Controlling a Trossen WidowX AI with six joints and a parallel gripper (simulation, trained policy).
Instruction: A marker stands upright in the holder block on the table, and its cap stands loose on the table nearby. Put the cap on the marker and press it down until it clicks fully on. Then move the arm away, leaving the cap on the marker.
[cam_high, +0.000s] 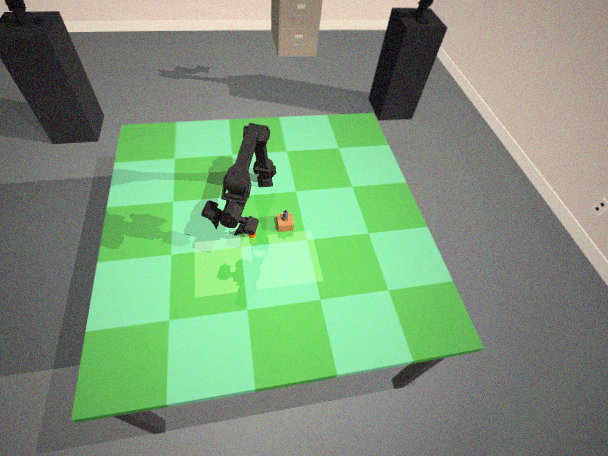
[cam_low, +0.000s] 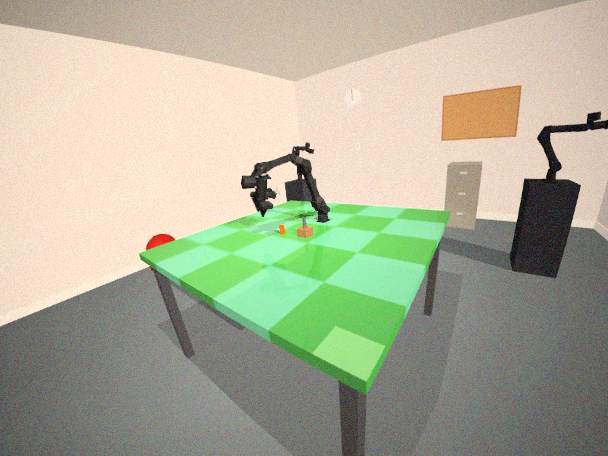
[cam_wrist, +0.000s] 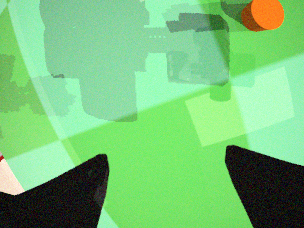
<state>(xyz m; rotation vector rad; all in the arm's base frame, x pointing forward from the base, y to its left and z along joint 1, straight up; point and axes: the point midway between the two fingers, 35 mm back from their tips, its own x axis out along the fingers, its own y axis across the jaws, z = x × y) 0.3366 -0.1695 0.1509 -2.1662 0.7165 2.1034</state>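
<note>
Now: gripper tip 100 mm to the right of the orange cap, 90 mm above it and 50 mm past it. From my gripper tip the other things lie so: brown holder block 230 mm to the left, 100 mm below, 90 mm behind.
</note>
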